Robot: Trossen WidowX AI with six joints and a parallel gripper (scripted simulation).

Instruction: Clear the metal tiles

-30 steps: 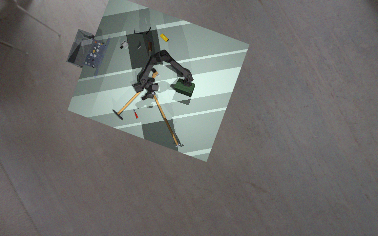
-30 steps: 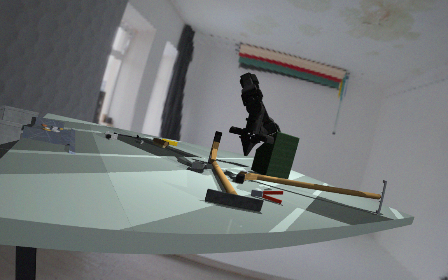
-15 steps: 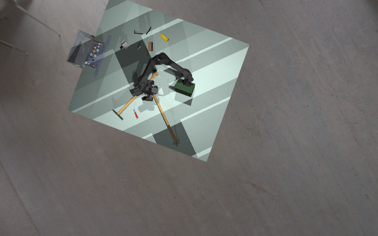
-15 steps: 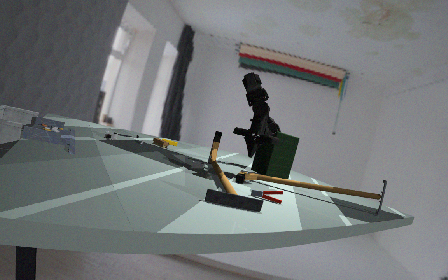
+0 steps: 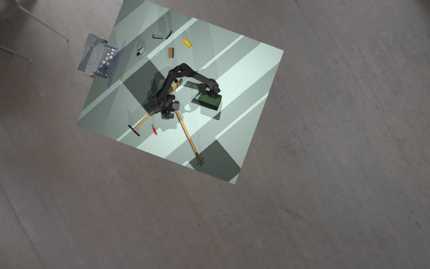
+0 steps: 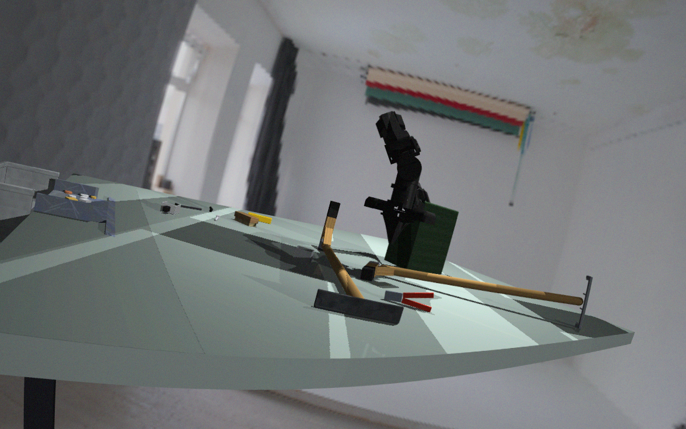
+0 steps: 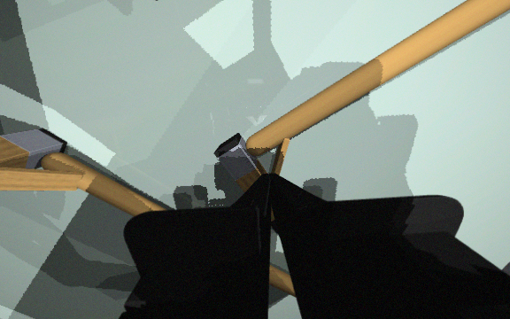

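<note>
The long scraper is 170 mm ahead of my gripper tip, 20 mm to the left of it and 20 mm below it. From my gripper tip the other things lie so: wooden block (480 mm to the right, 190 mm ahead, 70 mm below); small grey box (210 mm ahead, 80 mm below, 50 mm to the right); red-handled tool (220 mm to the left, 130 mm ahead, 70 mm below).
</note>
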